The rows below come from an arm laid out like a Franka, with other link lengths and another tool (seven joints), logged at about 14 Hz.
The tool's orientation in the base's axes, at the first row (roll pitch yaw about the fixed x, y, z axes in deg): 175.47 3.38 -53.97
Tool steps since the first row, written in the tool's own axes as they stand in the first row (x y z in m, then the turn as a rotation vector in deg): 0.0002 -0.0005 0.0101 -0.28 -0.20 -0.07; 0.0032 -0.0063 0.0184 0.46 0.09 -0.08; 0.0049 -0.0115 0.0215 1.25 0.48 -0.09; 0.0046 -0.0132 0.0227 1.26 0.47 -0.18; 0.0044 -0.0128 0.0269 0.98 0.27 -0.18; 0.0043 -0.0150 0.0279 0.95 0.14 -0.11; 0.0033 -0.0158 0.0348 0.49 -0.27 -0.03; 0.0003 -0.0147 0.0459 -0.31 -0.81 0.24; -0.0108 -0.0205 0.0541 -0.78 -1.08 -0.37; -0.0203 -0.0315 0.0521 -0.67 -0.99 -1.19; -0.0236 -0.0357 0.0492 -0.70 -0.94 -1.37; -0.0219 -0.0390 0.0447 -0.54 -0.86 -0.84
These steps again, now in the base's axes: -0.0005 0.0001 -0.0101 0.00 0.34 0.07; 0.0051 0.0012 -0.0190 0.21 -0.42 0.06; 0.0100 0.0029 -0.0226 0.36 -1.29 0.05; 0.0111 0.0041 -0.0239 0.38 -1.29 0.14; 0.0102 0.0040 -0.0280 0.38 -0.95 0.14; 0.0118 0.0054 -0.0292 0.46 -0.85 0.06; 0.0112 0.0067 -0.0361 0.51 -0.24 -0.02; 0.0075 0.0085 -0.0469 0.45 0.73 -0.28; 0.0048 0.0209 -0.0548 0.45 1.27 0.33; 0.0083 0.0350 -0.0531 0.52 1.12 1.15; 0.0100 0.0402 -0.0504 0.48 1.12 1.33; 0.0141 0.0407 -0.0463 0.46 0.94 0.80
